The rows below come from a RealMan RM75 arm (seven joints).
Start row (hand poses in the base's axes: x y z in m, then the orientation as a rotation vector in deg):
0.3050, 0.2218, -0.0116, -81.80, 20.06, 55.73
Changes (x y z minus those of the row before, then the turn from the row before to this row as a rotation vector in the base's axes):
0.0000, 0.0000, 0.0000, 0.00, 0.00, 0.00
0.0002, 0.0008, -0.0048, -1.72, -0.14, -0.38
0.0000, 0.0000, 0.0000, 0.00, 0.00, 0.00
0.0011, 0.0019, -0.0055, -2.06, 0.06, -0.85
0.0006, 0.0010, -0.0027, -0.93, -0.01, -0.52
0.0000, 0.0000, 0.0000, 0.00, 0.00, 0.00
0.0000, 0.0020, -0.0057, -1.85, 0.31, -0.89
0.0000, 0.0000, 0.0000, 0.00, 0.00, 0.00
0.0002, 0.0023, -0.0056, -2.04, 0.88, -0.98
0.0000, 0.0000, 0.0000, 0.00, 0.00, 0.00
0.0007, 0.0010, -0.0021, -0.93, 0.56, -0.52
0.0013, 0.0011, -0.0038, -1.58, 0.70, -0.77
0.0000, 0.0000, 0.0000, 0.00, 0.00, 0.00
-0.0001, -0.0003, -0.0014, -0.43, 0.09, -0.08
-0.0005, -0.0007, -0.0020, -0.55, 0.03, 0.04
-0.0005, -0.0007, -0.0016, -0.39, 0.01, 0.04
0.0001, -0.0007, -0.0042, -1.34, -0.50, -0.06
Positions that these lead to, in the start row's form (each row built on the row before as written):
0.3050, 0.2218, -0.0116, -81.80, 20.06, 55.73
0.3052, 0.2226, -0.0164, -83.30, 21.13, 55.22
0.3052, 0.2226, -0.0164, -83.30, 21.13, 55.22
0.3063, 0.2245, -0.0219, -84.87, 22.86, 54.45
0.3069, 0.2255, -0.0246, -85.55, 23.71, 53.96
0.3069, 0.2255, -0.0246, -85.55, 23.71, 53.96
0.3069, 0.2275, -0.0303, -86.80, 25.54, 53.34
0.3069, 0.2275, -0.0303, -86.80, 25.54, 53.34
0.3071, 0.2298, -0.0359, -87.94, 27.96, 53.06
0.3071, 0.2298, -0.0359, -87.94, 27.96, 53.06
0.3078, 0.2308, -0.0380, -88.36, 29.23, 53.00
0.3091, 0.2319, -0.0418, -89.21, 31.14, 52.77
0.3091, 0.2319, -0.0418, -89.21, 31.14, 52.77
0.3090, 0.2316, -0.0432, -89.53, 31.49, 52.72
0.3085, 0.2309, -0.0452, -90.03, 31.78, 52.69
0.3080, 0.2302, -0.0468, -90.39, 31.97, 52.67
0.3081, 0.2295, -0.0510, -91.76, 32.38, 52.00

